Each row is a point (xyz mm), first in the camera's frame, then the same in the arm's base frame.
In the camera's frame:
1: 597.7 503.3 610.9
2: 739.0 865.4 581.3
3: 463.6 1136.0 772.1
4: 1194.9 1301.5 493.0
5: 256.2 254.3 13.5
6: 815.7 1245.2 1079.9
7: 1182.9 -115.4 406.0
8: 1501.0 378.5 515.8
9: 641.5 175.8 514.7
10: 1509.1 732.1 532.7
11: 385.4 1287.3 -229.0
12: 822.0 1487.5 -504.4
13: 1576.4 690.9 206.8
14: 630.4 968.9 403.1
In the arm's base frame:
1: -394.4 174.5 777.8
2: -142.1 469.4 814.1
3: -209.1 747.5 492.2
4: 266.7 843.7 1128.1
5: -121.3 -430.5 469.6
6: -321.8 1074.7 825.2
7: -438.2 -334.4 1489.4
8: -188.3 177.1 1671.1
9: -485.6 -134.0 900.0
10: -7.4 469.2 1585.5
11: 666.5 271.3 297.9
12: 1093.9 345.9 641.9
13: 248.6 258.5 1635.6
14: 34.8 429.0 668.1

